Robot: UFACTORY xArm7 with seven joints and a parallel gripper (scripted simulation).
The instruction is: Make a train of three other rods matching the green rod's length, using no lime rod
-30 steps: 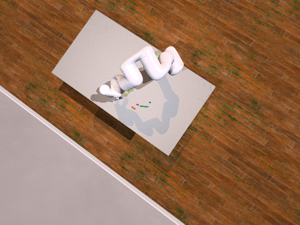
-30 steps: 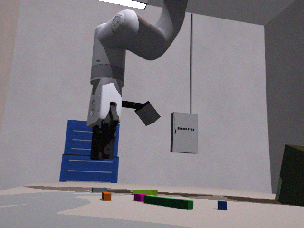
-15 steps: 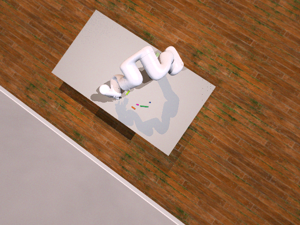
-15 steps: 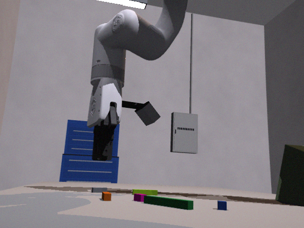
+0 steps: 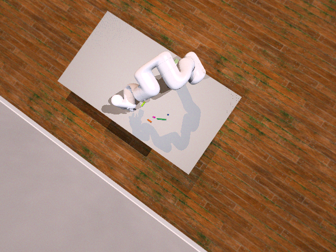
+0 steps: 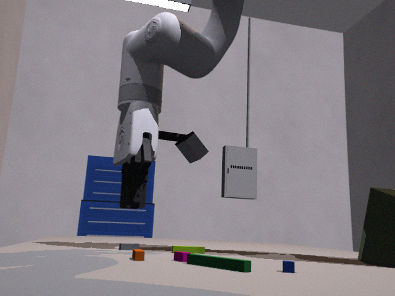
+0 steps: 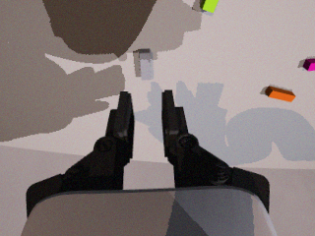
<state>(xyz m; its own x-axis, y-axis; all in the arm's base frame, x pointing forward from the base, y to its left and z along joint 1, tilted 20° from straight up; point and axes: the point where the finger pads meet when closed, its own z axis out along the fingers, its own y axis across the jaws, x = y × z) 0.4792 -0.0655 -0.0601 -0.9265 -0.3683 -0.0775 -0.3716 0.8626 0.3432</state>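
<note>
Right now the grey rod is 8 cm below my hand. Also, from my hand: orange rod 17 cm to the left, 8 cm below, 2 cm behind; then lime rod 9 cm behind, 8 cm below, 3 cm to the left; then magenta rod 18 cm to the left, 8 cm below, 8 cm behind.
</note>
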